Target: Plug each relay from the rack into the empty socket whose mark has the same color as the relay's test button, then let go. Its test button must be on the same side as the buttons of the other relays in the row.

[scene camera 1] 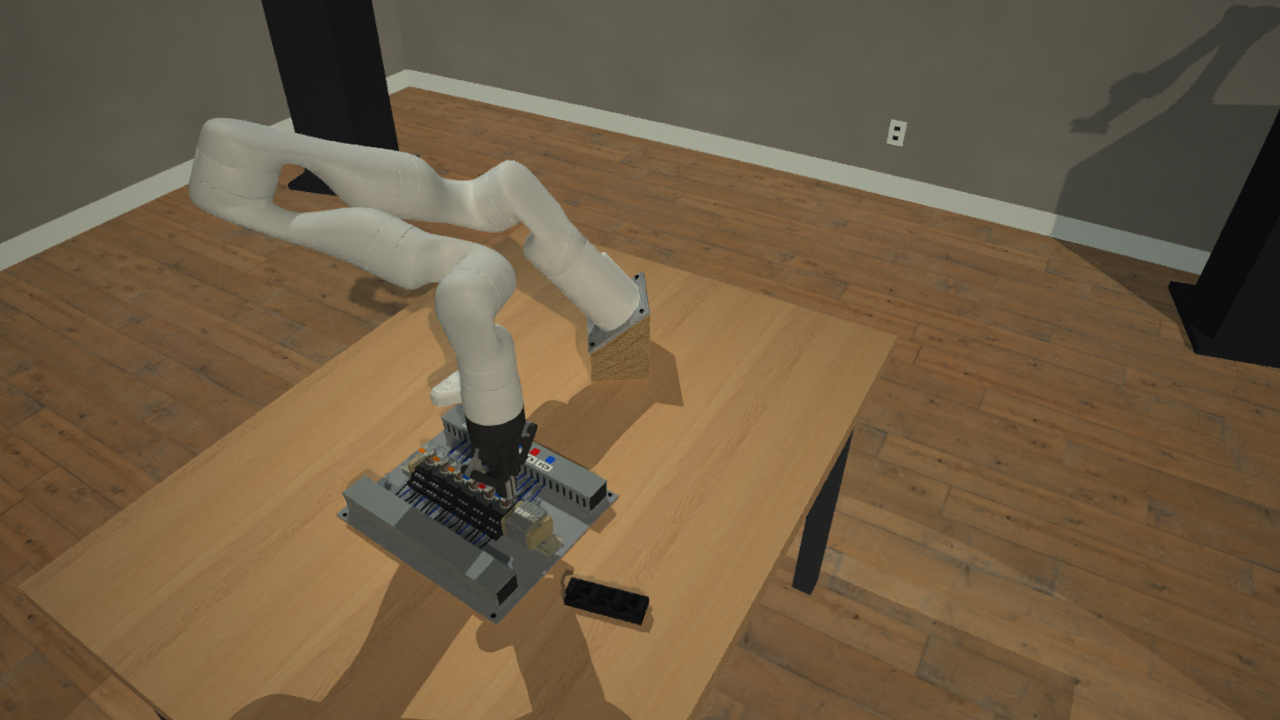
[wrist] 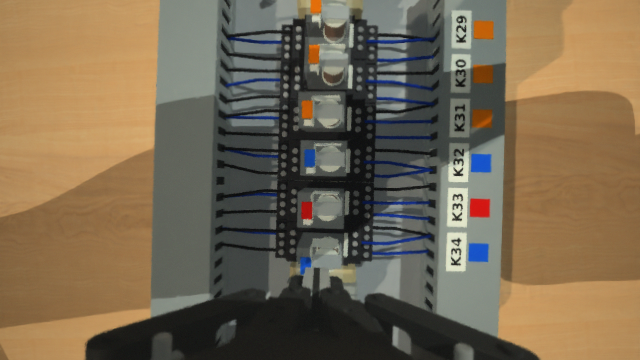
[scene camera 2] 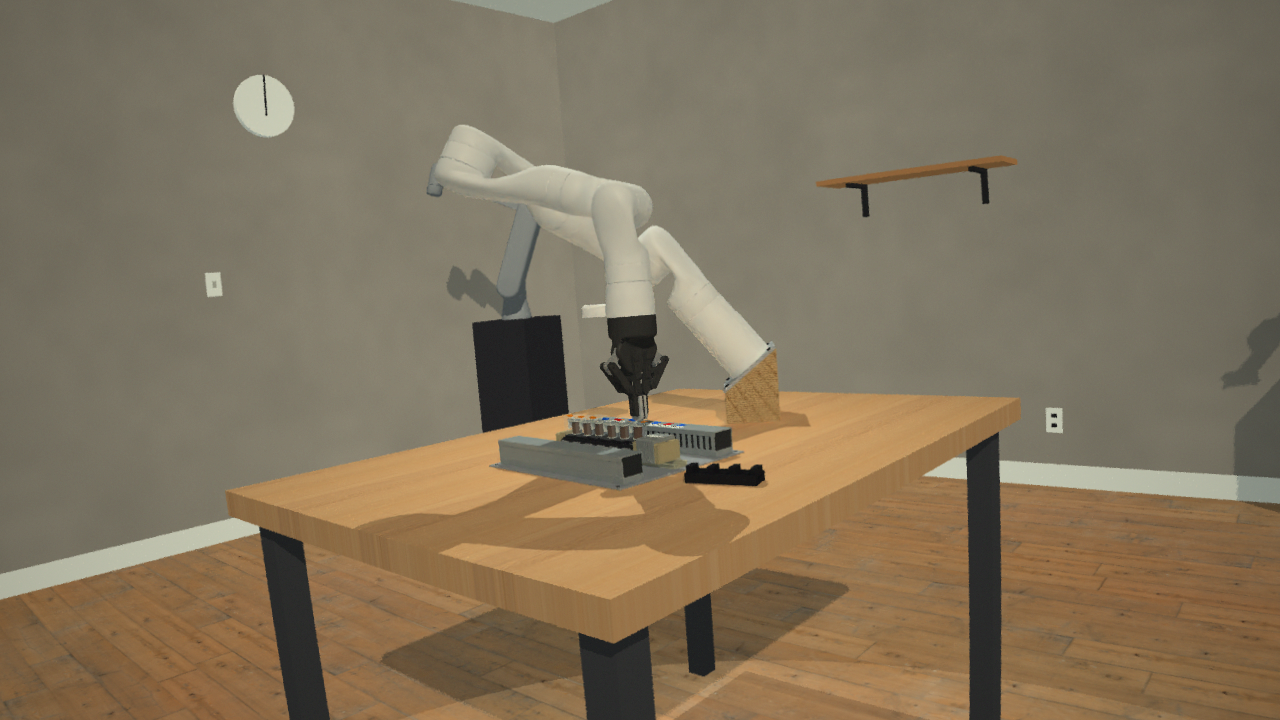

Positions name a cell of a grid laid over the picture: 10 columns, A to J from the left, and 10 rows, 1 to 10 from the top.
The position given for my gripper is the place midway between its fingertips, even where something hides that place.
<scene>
my gripper: scene camera 1 D7; wrist E8; scene camera 2 E6
</scene>
